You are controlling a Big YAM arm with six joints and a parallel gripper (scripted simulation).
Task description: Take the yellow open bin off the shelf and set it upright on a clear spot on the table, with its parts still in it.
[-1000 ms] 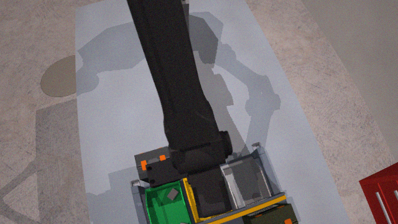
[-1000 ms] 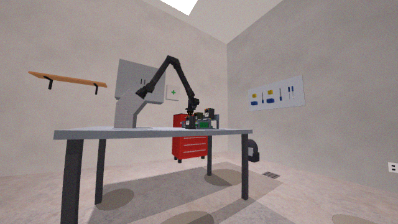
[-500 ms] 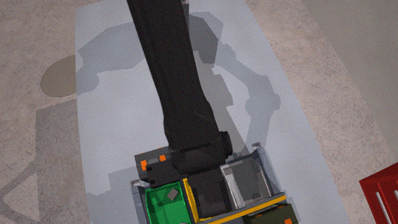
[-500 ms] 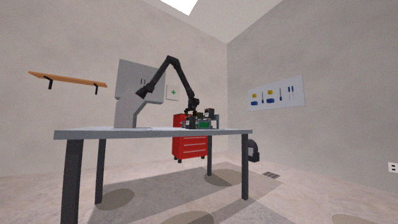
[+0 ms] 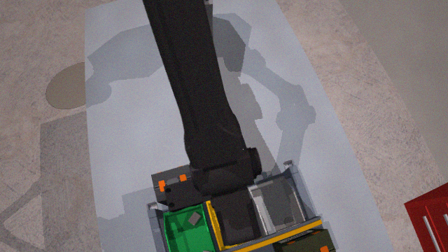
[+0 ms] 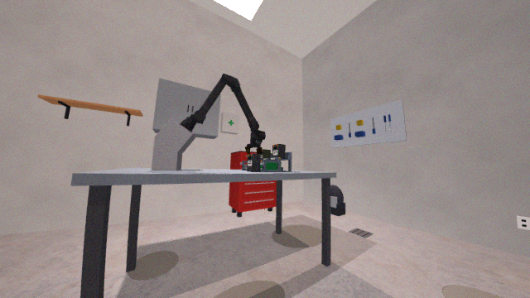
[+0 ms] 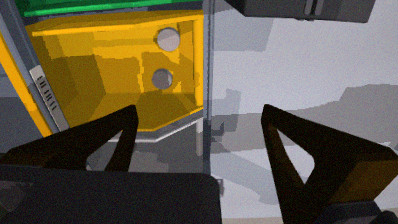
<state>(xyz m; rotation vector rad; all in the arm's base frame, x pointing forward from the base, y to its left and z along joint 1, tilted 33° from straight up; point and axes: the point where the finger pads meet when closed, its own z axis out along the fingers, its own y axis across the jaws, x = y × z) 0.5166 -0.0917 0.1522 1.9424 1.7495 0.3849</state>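
Right now the yellow bin is 8 cm ahead of my hand, 1 cm to the right of it and 8 cm below it. Round my hand: green bin 6 cm ahead, 12 cm to the right, 8 cm below; then grey bin 10 cm ahead, 10 cm to the left, 8 cm below.
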